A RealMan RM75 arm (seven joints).
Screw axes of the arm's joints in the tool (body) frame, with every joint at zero. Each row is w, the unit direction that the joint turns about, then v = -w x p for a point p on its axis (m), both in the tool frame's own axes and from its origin. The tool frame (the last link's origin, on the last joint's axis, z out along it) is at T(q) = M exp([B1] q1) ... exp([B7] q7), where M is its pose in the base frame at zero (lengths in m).
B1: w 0 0 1 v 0.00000 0.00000 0.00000
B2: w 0 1 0 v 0.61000 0.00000 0.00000
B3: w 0 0 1 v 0.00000 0.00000 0.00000
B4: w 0 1 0 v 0.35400 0.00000 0.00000
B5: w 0 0 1 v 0.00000 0.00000 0.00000
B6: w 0 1 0 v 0.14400 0.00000 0.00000
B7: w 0 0 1 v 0.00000 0.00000 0.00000
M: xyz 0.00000 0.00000 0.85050 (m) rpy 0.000 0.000 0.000 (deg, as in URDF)
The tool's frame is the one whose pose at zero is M.
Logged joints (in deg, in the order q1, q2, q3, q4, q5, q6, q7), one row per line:
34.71, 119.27, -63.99, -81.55, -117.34, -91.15, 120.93
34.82, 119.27, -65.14, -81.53, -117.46, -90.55, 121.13
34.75, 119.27, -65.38, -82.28, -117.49, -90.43, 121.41
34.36, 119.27, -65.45, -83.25, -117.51, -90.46, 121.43
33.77, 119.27, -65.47, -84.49, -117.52, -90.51, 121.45
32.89, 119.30, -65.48, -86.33, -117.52, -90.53, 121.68
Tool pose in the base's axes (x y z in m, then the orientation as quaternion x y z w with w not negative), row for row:
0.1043, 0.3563, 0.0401, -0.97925, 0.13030, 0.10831, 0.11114
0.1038, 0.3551, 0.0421, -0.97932, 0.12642, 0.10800, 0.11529
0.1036, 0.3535, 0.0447, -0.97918, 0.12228, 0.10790, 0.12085
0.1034, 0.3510, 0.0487, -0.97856, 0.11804, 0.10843, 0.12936
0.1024, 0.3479, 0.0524, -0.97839, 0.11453, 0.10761, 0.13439
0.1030, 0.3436, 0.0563, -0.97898, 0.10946, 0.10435, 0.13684
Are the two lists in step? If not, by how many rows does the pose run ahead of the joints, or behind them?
The pose runs 2 rows ahead of the joints: the pose in row i belongs to the joints in row i + 2.
